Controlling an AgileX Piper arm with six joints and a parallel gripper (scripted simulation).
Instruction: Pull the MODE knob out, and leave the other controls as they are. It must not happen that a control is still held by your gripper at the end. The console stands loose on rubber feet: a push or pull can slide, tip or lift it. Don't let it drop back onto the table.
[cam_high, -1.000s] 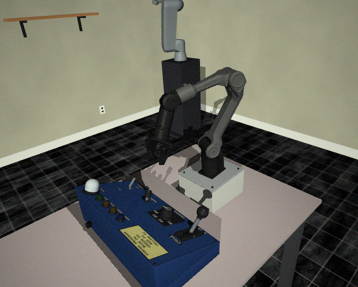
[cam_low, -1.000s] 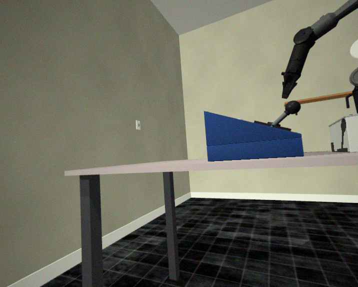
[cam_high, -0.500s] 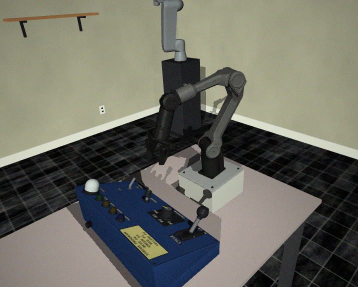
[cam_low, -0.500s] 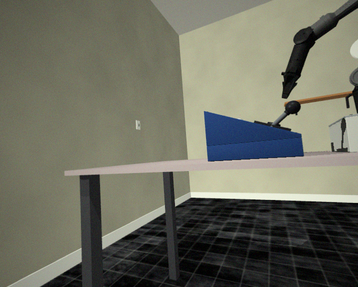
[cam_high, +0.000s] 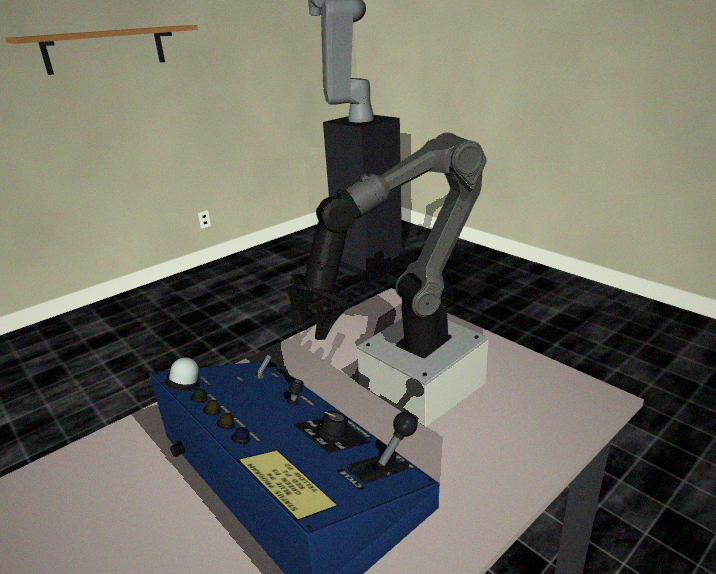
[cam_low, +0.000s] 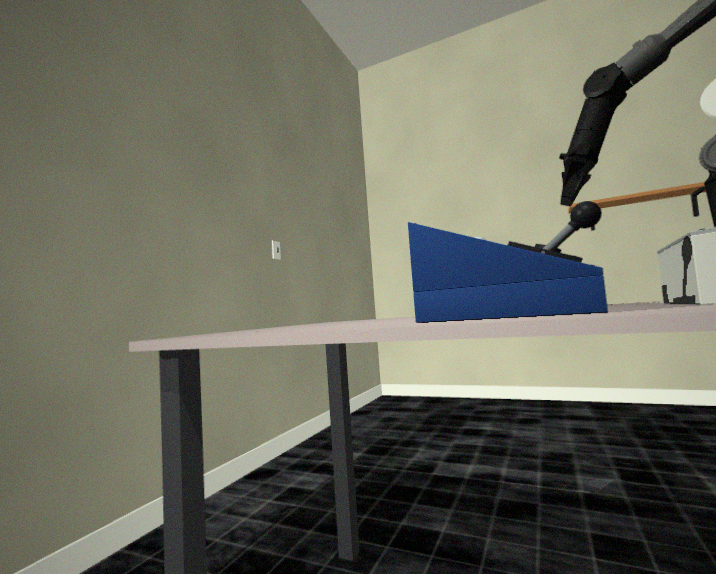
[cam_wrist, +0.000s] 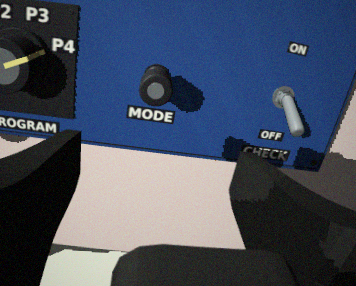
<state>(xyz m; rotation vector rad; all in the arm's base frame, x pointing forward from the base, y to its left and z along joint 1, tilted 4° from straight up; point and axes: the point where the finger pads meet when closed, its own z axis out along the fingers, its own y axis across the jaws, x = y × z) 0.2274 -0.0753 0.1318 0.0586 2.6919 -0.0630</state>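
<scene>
Now: the mode knob 50 mm ahead of my hand and 120 mm below it. Also, from my hand: program dial (60 mm ahead, 110 mm to the left, 120 mm below); then toggle switch (40 mm ahead, 120 mm to the right, 120 mm below); then blue console (90 mm ahead, 60 mm to the left, 140 mm below).
</scene>
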